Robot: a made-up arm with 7 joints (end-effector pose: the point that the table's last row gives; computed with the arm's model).
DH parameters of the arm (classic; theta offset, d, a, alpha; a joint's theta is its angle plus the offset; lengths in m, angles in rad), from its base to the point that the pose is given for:
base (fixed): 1.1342 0 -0.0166 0
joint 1: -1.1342 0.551 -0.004 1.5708
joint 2: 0 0.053 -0.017 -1.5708
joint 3: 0 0.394 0.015 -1.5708
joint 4: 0 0.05 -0.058 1.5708
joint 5: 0 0.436 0.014 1.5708
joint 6: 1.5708 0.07 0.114 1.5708
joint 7: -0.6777 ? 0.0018 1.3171
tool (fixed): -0.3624 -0.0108 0 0
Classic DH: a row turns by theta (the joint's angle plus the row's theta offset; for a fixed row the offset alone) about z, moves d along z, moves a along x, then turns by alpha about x.
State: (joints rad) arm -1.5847 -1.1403 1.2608 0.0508 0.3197 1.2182 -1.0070
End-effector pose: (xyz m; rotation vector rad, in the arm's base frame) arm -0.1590 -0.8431 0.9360 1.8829 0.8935 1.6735
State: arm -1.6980 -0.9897 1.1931 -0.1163 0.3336 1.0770 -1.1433
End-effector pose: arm -0.3073 -0.7180 1.0838 1.8942 0.8817 1.2348
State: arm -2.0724 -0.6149 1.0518 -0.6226 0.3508 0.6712 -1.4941
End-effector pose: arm -0.4888 -0.1117 1.3172 1.8195 0.5470 0.0370
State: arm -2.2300 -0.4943 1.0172 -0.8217 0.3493 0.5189 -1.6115
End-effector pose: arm -0.4292 0.1293 1.3161 1.7508 0.3470 -0.3785
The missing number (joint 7, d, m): 0.0457
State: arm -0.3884 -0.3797 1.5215 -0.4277 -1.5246 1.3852 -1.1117
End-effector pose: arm -0.0256 -0.3912 1.3571 1.7393 0.9581 0.5677
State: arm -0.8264 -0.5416 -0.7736 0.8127 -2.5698 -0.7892 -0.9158
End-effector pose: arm 0.2600 -0.5842 1.2182 -0.8902 2.5941 0.9880
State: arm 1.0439 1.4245 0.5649 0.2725 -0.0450 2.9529 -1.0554
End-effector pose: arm -0.3164 -0.6830 0.6433 -0.4606 -1.5099 2.3183
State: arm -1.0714 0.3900 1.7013 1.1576 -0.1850 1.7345 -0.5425
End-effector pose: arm 0.0934 0.4359 1.2178 0.4377 2.4246 0.6143
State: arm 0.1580 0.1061 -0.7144 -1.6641 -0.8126 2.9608 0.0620
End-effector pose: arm -0.2729 0.1093 0.7425 -0.9689 -0.6561 -0.5820
